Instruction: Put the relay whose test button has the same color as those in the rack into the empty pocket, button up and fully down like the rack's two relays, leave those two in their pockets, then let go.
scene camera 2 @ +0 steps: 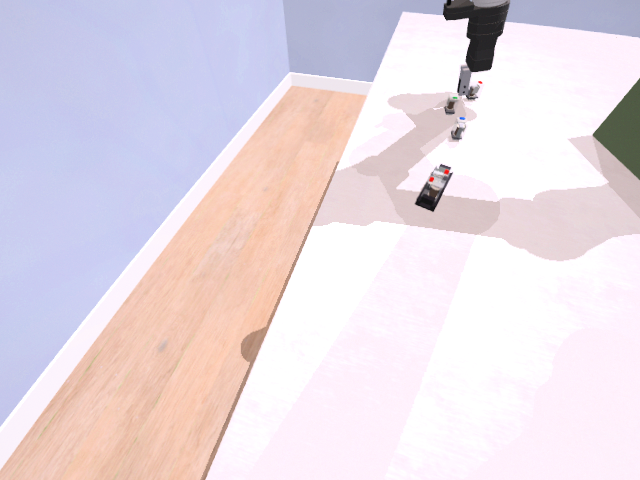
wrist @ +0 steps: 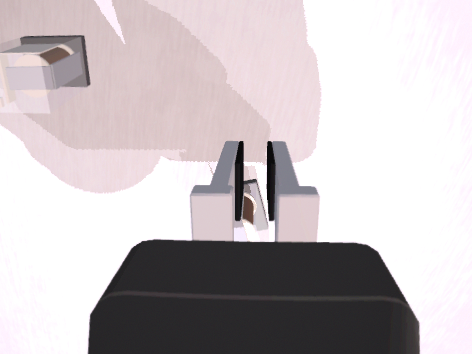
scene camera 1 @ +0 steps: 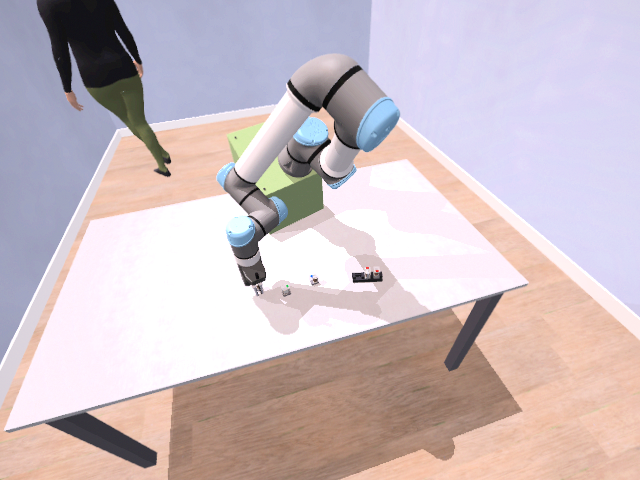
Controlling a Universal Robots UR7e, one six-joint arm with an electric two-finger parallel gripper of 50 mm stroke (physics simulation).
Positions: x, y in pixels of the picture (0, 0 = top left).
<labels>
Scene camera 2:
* my gripper: 462, 93
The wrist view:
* my gripper: 255, 165
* red-button relay: 253, 226
</labels>
